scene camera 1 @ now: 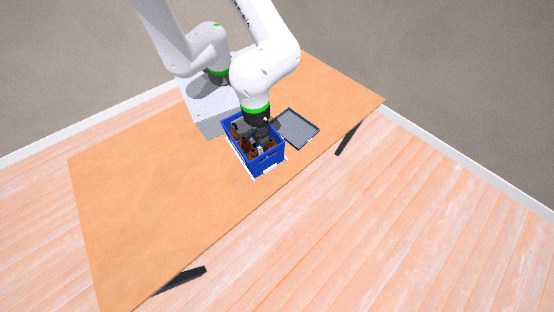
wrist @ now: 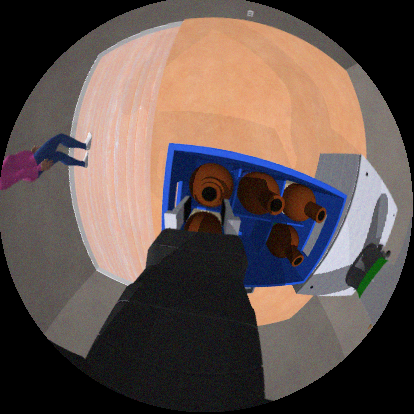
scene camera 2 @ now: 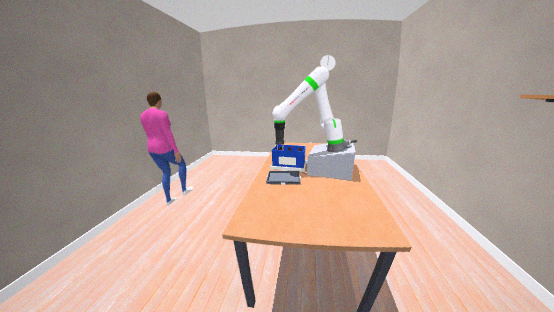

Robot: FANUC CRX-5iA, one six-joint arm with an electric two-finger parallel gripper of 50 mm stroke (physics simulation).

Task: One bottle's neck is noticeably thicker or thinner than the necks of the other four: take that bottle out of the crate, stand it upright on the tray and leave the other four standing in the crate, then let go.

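Pixels of known places: gripper, fingertip midpoint: [scene camera 1: 257, 150] [wrist: 205, 204]; arm's base at its link origin: [scene camera 1: 222, 75] [wrist: 361, 264] [scene camera 2: 336, 149].
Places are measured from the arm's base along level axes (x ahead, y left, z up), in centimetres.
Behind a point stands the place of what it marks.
The blue crate [scene camera 1: 257, 168] {x 48.8, y -25.8, z -11.7 cm} [scene camera 2: 299, 163] {x 29.7, y -4.5, z -13.4 cm} [wrist: 169, 175] {x 48.4, y -25.4, z -2.8 cm} holds five brown bottles. In the wrist view, three stand along the upper row: a left bottle [wrist: 212, 181] {x 44.0, y -24.0, z -5.0 cm}, a middle bottle [wrist: 256, 191] {x 37.9, y -21.7, z -7.6 cm} and a right bottle [wrist: 298, 202] {x 29.5, y -19.2, z -8.1 cm}. A lower right bottle [wrist: 282, 240] {x 31.8, y -11.9, z -8.3 cm} stands below them. The lower left bottle [wrist: 204, 223] {x 46.1, y -16.8, z -8.8 cm} shows between the fingers, its neck hidden by the gripper body. I cannot tell which neck differs. My gripper [scene camera 1: 258, 146] {x 45.3, y -20.8, z -6.0 cm} [scene camera 2: 280, 146] {x 45.3, y -20.8, z -6.0 cm} [wrist: 205, 204] {x 45.3, y -20.8, z -6.0 cm} is open, pointing down at the crate, and holds nothing. The grey tray [scene camera 1: 299, 128] {x 47.1, y 11.1, z -19.7 cm} [scene camera 2: 284, 177] {x 43.3, y 8.4, z -19.7 cm} bears no bottle.
The tray lies close beside the crate on the wooden table [scene camera 1: 165, 200] {x 23.1, y -63.6, z -20.3 cm} [scene camera 2: 320, 215] {x 26.3, y 56.0, z -20.3 cm} [wrist: 225, 80] {x 38.0, y -49.6, z -20.3 cm}. The grey robot base block [scene camera 1: 215, 110] {x 13.3, y -17.8, z -4.1 cm} [scene camera 2: 330, 165] {x 7.7, y 11.0, z -9.6 cm} [wrist: 345, 210] {x 16.1, y -17.2, z -5.6 cm} stands near the crate's other side. A person in a pink top [scene camera 2: 157, 131] [wrist: 20, 169] stands on the floor away from the table.
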